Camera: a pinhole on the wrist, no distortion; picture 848 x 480 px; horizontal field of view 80.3 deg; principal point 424.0 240.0 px. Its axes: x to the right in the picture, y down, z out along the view. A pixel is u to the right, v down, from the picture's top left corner.
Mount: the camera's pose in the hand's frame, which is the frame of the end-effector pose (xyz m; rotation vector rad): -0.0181 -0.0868 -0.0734 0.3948 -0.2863 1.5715
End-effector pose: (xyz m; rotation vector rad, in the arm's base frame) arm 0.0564 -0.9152 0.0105 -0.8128 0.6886 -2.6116
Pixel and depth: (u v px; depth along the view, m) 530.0 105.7 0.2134
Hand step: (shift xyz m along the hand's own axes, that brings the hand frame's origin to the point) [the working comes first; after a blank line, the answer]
In the camera's frame: 0.0450 -0.0570 0.2134

0.0537 -0.1327 0.1353
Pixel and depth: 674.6 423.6 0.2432
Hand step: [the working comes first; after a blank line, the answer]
In the camera's frame: 0.1213 0.0888 0.2432

-0.0905 -0.0821 0.2031
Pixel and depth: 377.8 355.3 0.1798
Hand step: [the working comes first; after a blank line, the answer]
In the camera's frame: -0.0165 0.0412 0.1798

-0.0459 -0.1787 0.0850
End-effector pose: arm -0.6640 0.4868 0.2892 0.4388 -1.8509 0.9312
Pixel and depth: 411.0 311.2 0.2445
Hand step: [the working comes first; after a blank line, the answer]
In the camera's frame: -0.0063 0.0346 0.2445

-0.0348 -0.1962 0.1475
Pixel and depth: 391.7 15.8 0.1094
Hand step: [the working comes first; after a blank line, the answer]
In the camera's frame: -0.0070 -0.0488 0.1094

0.0386 -0.1368 0.0198
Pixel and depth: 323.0 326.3 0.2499
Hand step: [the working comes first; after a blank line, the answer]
In the camera's frame: -0.0502 0.0429 0.2499

-0.0421 -0.2386 0.1344
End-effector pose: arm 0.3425 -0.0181 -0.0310 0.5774 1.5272 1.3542
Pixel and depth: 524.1 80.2 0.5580
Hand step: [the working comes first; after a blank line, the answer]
In the camera's frame: 0.1111 -0.1774 0.5580

0.1980 -0.2116 0.4678
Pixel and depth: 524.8 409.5 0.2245
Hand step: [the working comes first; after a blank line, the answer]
In the camera's frame: 0.0450 0.0757 0.2245

-0.0778 -0.1429 0.1534
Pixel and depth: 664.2 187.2 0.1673
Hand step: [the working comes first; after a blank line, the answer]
In the camera's frame: 0.0800 -0.0176 0.1673

0.0106 -0.0834 0.1106
